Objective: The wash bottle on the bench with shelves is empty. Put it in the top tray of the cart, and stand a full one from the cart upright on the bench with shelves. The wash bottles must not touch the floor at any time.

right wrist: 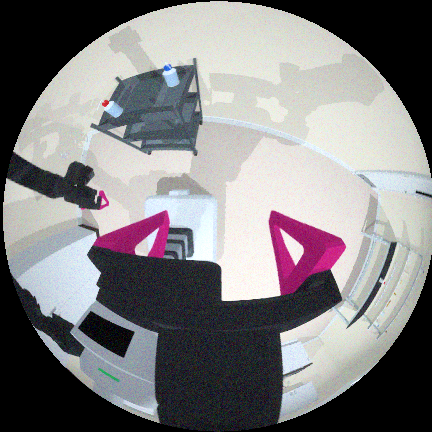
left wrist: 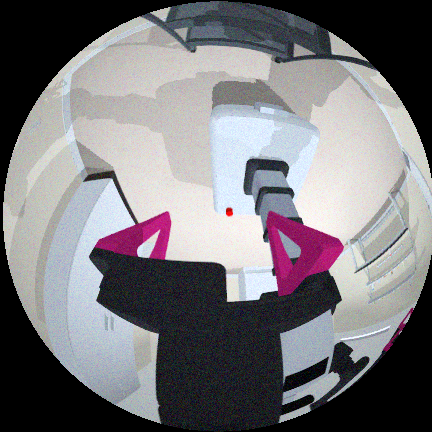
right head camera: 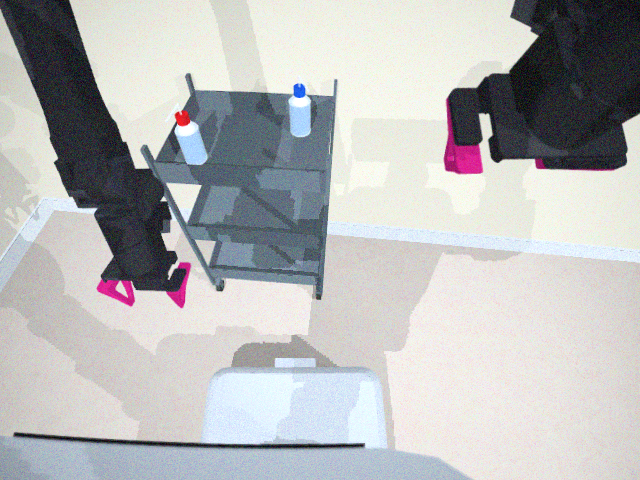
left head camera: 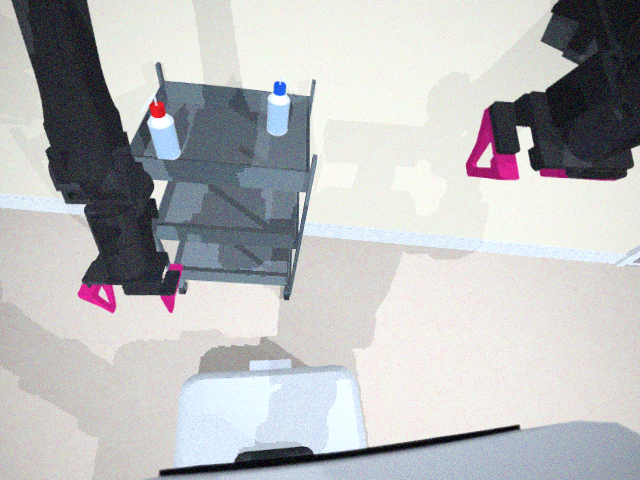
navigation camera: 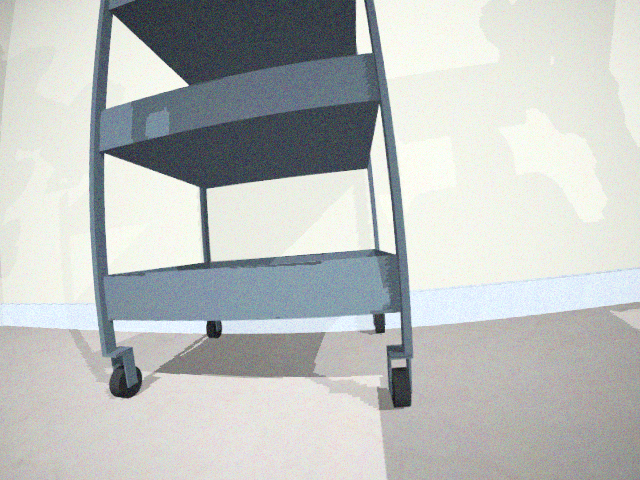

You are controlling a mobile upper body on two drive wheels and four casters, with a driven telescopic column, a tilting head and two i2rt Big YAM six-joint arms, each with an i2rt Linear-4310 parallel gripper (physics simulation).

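Places are measured from the left arm's base along level axes (x back, y right, z up), in metres.
Where they show: left gripper, fingertip midpoint: (right wrist: 101, 203) (left wrist: 218, 216) (right head camera: 157, 304) (left head camera: 143, 310); right gripper, fingertip midpoint: (right wrist: 218, 215) (right head camera: 492, 163) (left head camera: 505, 170).
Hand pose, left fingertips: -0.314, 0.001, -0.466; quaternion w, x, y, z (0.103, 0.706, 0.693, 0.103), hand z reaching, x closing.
Things, the pixels of their top centre, and the offset from my left fingertips, as dx, dy, dz. "spot": a spot on its surface instead.
- wash bottle with a red cap, middle of its top: (left head camera: 150, 95) (right head camera: 174, 105) (right wrist: 99, 101) -0.458, -0.051, +0.095
- blue cap, middle of its top: (left head camera: 282, 75) (right head camera: 301, 77) (right wrist: 166, 62) -0.581, +0.246, +0.095
- wall's pale skirting, surface spot: (right head camera: 413, 232) (left head camera: 376, 232) spot: -0.638, +0.744, -0.668
A wash bottle with a red cap (left head camera: 165, 138) (right head camera: 191, 144) (right wrist: 114, 109) and one with a blue cap (left head camera: 278, 116) (right head camera: 299, 117) (right wrist: 171, 77) stand upright in the top tray of the dark grey cart (left head camera: 232, 176) (right head camera: 242, 175) (navigation camera: 248, 294). Both bodies look pale blue. My left gripper (left head camera: 142, 311) (right head camera: 157, 305) (left wrist: 218, 216) is open and empty, pointing down, nearer than the cart and left of it. My right gripper (left head camera: 532, 174) (right head camera: 516, 167) (right wrist: 218, 215) is open and empty, right of the cart. A shelved, black-edged bench (right wrist: 382, 272) is small at the right wrist view's right; its bottle cannot be made out.
The white robot base (left head camera: 222, 413) (right head camera: 242, 408) (left wrist: 240, 140) lies in front of the cart. The wall's pale skirting (left head camera: 372, 235) (right head camera: 413, 232) runs behind the cart. A light grey cabinet (left wrist: 90, 250) stands at the left wrist view's left. A small red spot (left wrist: 229, 212) shows between the fingertips there.
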